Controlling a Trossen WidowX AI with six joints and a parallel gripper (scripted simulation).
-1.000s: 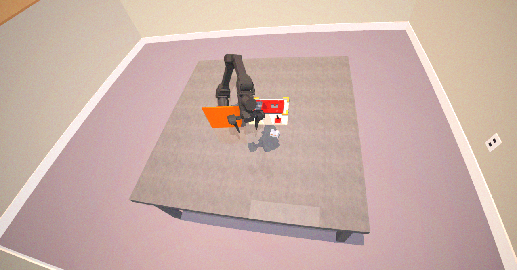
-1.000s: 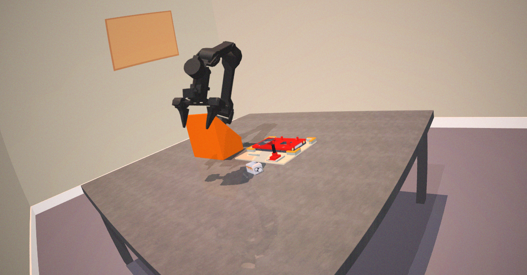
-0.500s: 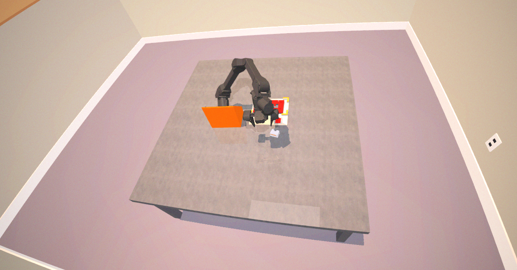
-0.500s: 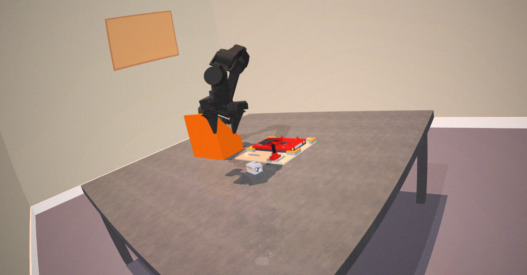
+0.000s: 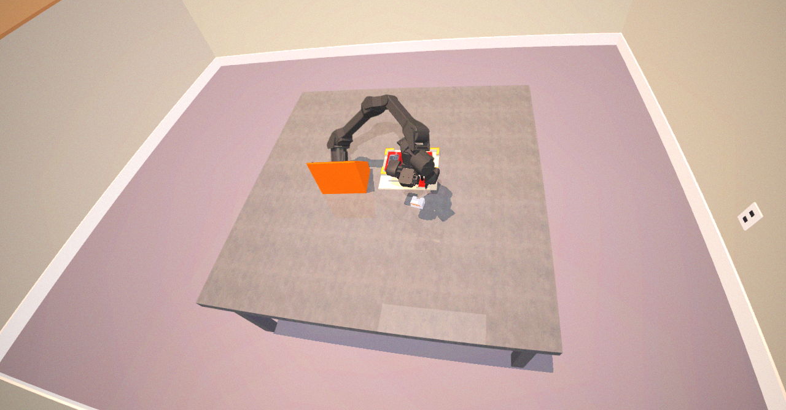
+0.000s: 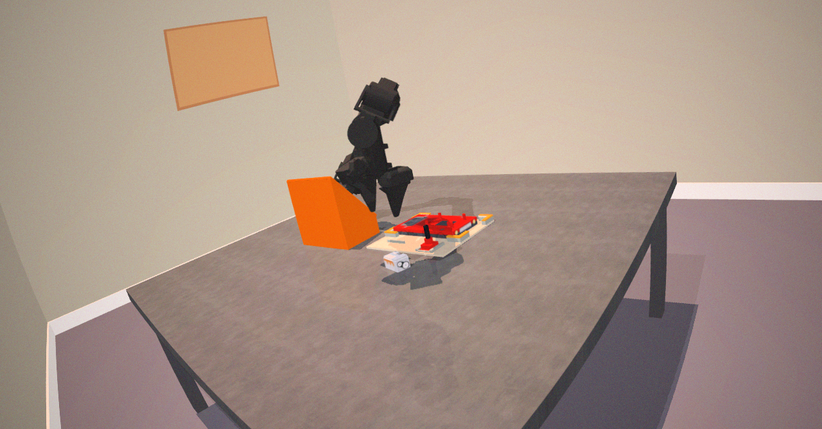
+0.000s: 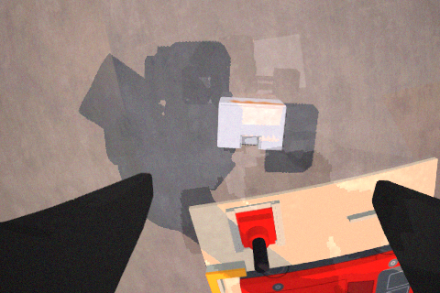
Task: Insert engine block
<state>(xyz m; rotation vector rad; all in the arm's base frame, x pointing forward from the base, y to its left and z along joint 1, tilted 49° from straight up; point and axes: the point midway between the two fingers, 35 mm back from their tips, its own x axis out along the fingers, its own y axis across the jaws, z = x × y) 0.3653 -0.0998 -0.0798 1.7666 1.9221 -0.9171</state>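
The engine block lies 1 cm to the left of my gripper tip and 11 cm below it. Also, from my gripper tip: pale plate 6 cm behind, 20 cm to the left, 12 cm below.
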